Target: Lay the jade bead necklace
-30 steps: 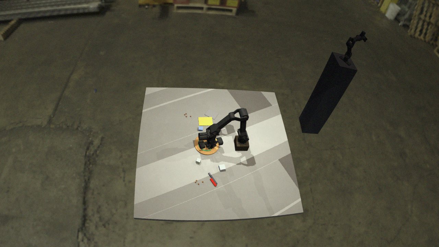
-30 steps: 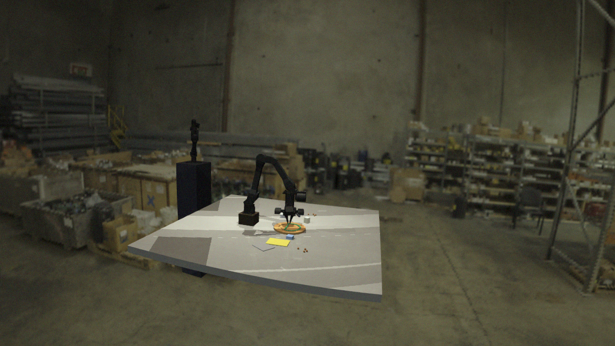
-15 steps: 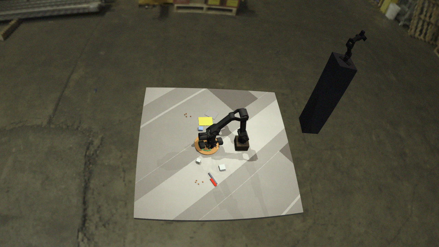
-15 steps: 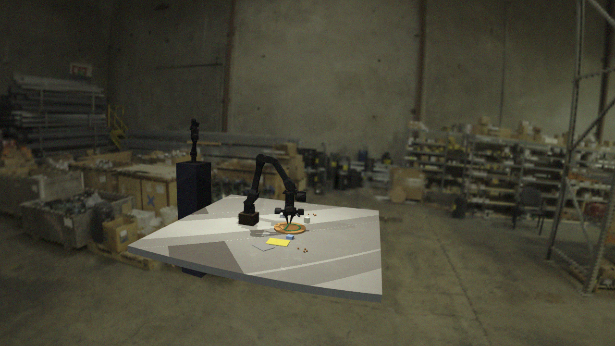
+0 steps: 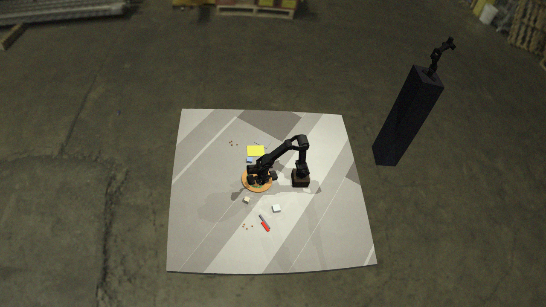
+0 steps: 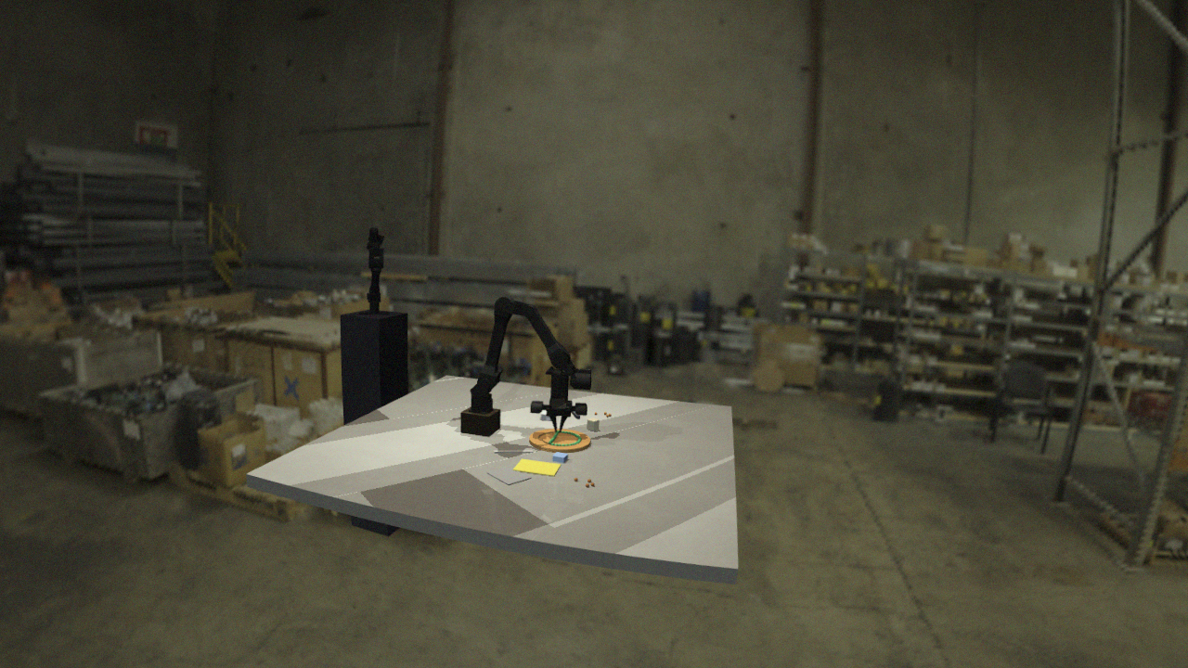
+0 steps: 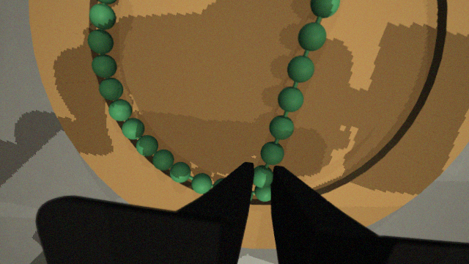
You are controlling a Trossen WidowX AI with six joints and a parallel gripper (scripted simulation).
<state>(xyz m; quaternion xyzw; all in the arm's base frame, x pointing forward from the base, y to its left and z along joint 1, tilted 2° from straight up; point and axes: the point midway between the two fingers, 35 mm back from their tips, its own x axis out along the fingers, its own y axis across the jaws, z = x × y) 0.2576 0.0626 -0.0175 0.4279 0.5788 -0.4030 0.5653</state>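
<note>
The blue block lies 80 mm ahead of my gripper tip, 200 mm to the right of it and 10 mm below it. From my gripper tip the other things lie so: red-handled tool: 30 mm behind, 280 mm to the left, 10 mm below; white strip: 80 mm behind, 200 mm to the right, 10 mm below; cream cube: 90 mm ahead, 130 mm to the left.
</note>
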